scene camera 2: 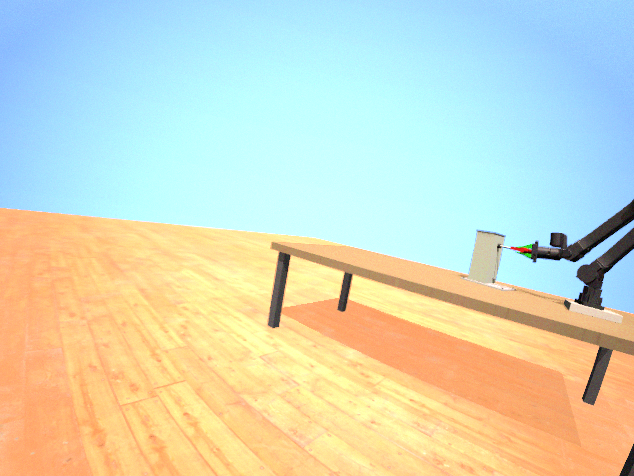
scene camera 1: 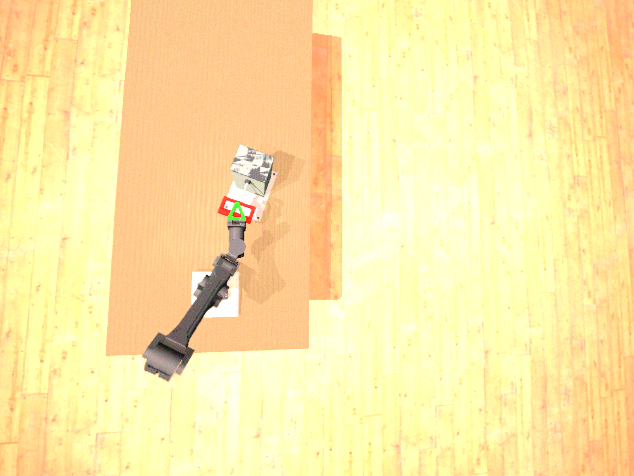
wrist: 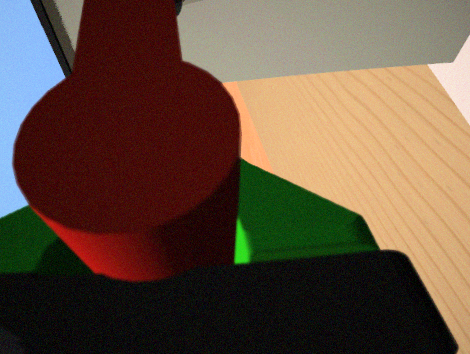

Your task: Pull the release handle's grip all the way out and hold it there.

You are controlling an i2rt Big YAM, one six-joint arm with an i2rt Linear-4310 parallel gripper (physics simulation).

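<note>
The release handle's red grip [scene camera 1: 222, 206] [scene camera 2: 520, 250] [wrist: 125, 150] is a rectangular frame. It stands out from the front face of a grey-green box [scene camera 1: 250, 164] [scene camera 2: 483, 258] [wrist: 325, 40]. A thin pale rod [scene camera 2: 505, 247] shows between the box and the grip in scene camera 2. My gripper [scene camera 1: 237, 205] [scene camera 2: 518, 249], with green fingers, is shut on the grip's outer bar. In the wrist view, the red bar fills the left and hides part of the green fingers. The exact contact at the fingertips is hidden.
The box stands on a white base plate [scene camera 1: 269, 187] [scene camera 2: 504, 287] on the brown table [scene camera 1: 204, 102] [scene camera 2: 409, 272]. My arm's white base [scene camera 1: 230, 306] [scene camera 2: 596, 311] is near the table's end. The arm's elbow [scene camera 1: 167, 353] reaches past that edge.
</note>
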